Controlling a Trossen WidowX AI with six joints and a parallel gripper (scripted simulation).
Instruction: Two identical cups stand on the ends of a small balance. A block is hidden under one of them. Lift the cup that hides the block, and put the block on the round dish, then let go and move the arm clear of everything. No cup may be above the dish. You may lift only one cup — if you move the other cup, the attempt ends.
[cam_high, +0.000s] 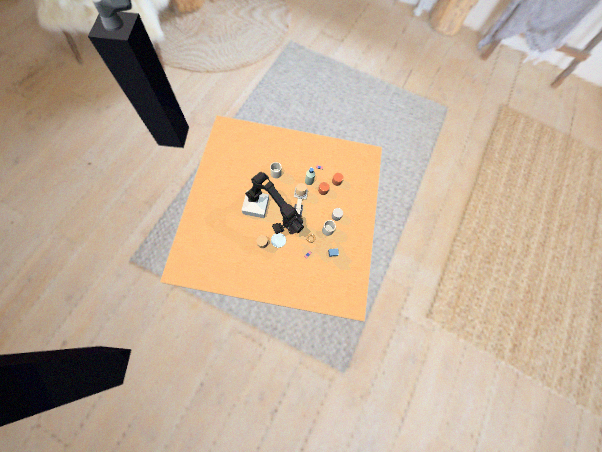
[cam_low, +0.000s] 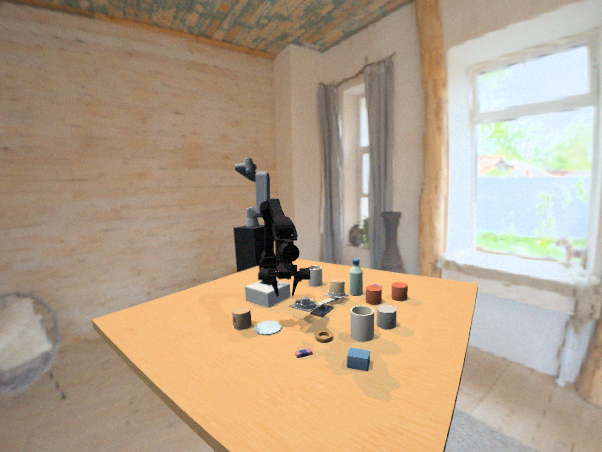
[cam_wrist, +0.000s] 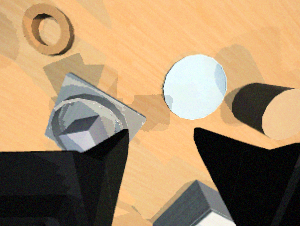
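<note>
Right now the pale round dish is 50 mm behind my gripper tip, 50 mm to the right of it and 120 mm below it. The rest, counted from my gripper tip: blue block (320 mm ahead, 100 mm to the right, 100 mm below); small balance (60 mm ahead, 170 mm to the left, 90 mm below); grey cylinder (340 mm ahead, 150 mm to the left, 80 mm below).
</note>
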